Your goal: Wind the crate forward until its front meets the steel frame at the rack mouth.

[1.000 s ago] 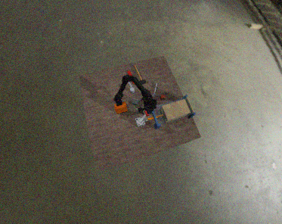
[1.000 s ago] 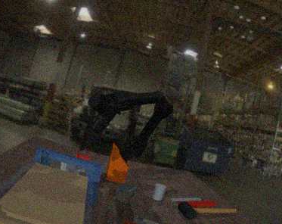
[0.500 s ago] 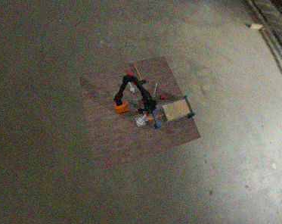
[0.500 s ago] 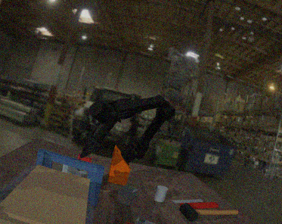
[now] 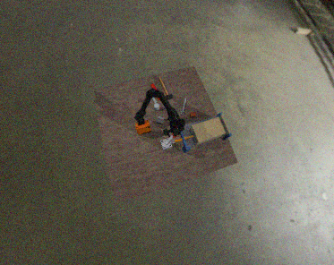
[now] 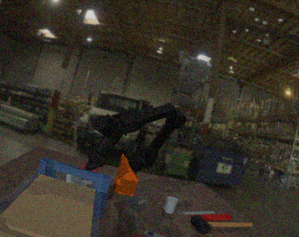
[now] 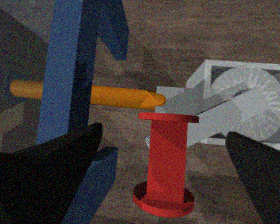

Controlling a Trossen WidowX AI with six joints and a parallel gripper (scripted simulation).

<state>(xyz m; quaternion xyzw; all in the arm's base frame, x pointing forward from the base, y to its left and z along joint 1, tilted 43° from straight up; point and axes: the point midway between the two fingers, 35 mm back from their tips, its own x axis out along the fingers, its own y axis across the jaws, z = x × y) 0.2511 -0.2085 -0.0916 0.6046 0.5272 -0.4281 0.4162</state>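
Now: the red knob 2 cm to the left of my gripper tip and 1 cm below it. Also, from my gripper tip: blue steel frame (7 cm ahead, 4 cm to the right, 4 cm below); winch (11 cm behind, 4 cm to the right, 11 cm below); winch handle (4 cm behind, 4 cm below).
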